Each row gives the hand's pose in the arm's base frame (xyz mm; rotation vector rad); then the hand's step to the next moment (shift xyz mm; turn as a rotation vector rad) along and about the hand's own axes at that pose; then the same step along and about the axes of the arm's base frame.
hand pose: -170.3 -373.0 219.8 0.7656 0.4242 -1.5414
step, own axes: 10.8 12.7 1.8 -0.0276 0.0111 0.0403
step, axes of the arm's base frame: 12.3 -10.7 -3.9 0.0015 -0.0085 0.0493
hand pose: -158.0 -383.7 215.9 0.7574 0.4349 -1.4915
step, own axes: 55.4 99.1 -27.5 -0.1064 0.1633 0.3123
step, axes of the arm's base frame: 105.9 -29.6 -39.4 0.0940 -0.1502 0.3227
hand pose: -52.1 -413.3 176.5 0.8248 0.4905 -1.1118
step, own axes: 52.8 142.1 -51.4 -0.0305 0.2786 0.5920
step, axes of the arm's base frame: 153.8 38.2 -22.3 0.2156 -0.3910 0.4792
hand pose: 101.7 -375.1 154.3 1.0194 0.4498 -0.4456
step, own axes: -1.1 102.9 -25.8 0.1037 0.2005 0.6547
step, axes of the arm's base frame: 51.8 69.4 61.3 0.2924 -0.5007 0.3787
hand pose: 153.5 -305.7 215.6 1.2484 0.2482 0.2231
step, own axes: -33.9 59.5 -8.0 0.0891 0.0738 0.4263
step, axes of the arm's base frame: -36.6 15.0 56.5 0.2127 -0.3367 0.1911
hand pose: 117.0 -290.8 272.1 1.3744 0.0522 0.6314
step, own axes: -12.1 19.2 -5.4 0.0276 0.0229 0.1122
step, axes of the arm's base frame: -19.6 0.5 12.6 0.0581 -0.0866 0.0548
